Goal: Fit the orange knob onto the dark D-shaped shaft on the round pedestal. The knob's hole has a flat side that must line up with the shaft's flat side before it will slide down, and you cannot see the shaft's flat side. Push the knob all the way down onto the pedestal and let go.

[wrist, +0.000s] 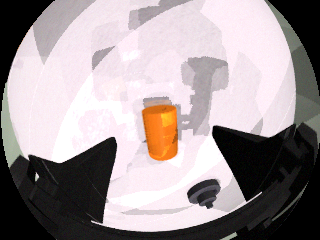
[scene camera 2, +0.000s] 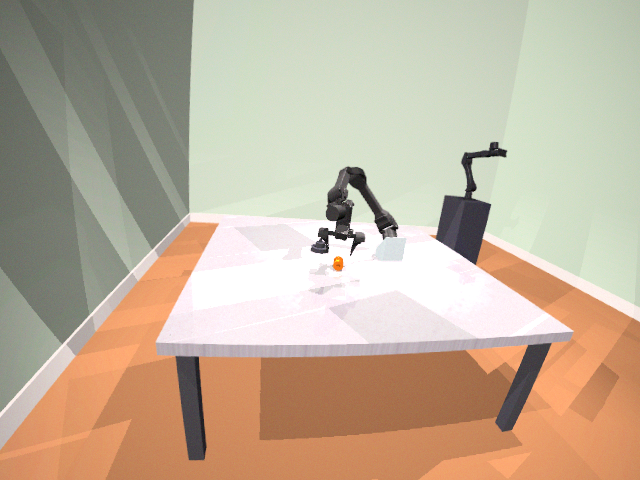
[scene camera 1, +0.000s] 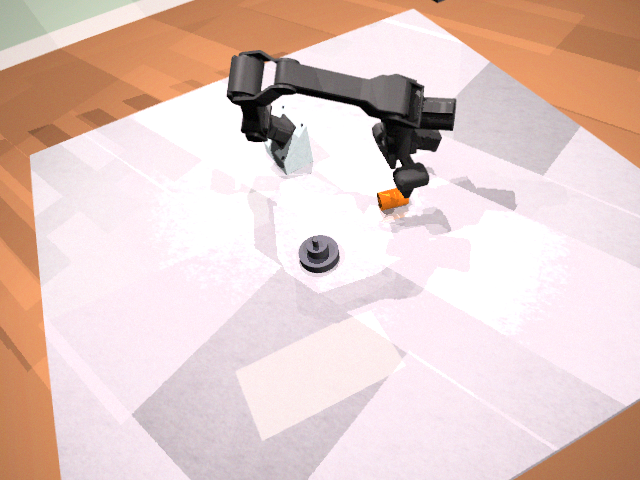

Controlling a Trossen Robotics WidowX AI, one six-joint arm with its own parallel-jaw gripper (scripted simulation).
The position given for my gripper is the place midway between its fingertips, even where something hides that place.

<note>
My gripper (scene camera 1: 399,183) is open, holding nothing. Also in view: an orange knob (wrist: 160,123) and a dark pedestal (scene camera 1: 320,253).
My gripper shows as well in the wrist view (wrist: 165,136) and in scene camera 2 (scene camera 2: 339,254).
</note>
